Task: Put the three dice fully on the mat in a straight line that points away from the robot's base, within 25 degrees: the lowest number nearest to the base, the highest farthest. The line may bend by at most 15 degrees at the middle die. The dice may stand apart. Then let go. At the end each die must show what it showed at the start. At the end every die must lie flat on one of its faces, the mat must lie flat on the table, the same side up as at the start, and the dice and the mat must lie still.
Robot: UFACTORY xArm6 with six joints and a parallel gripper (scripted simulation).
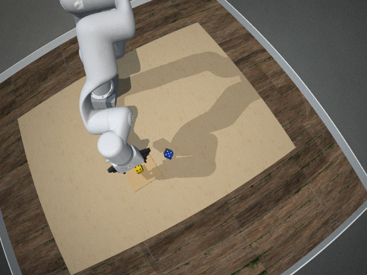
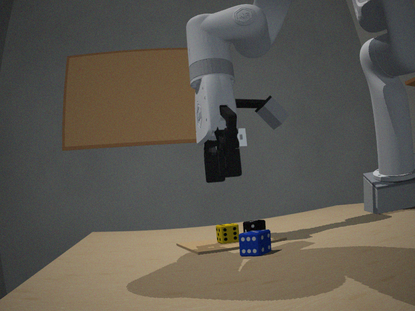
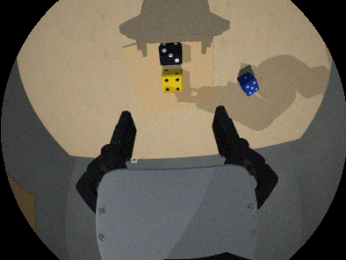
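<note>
Right now my hand is 20 mm past the blue die, 140 mm to the right of it and 100 mm above it. From my hand the other things lie so: thin tan mat 110 mm below; yellow die 100 mm below; black die 50 mm behind, 10 mm to the right, 100 mm below.
</note>
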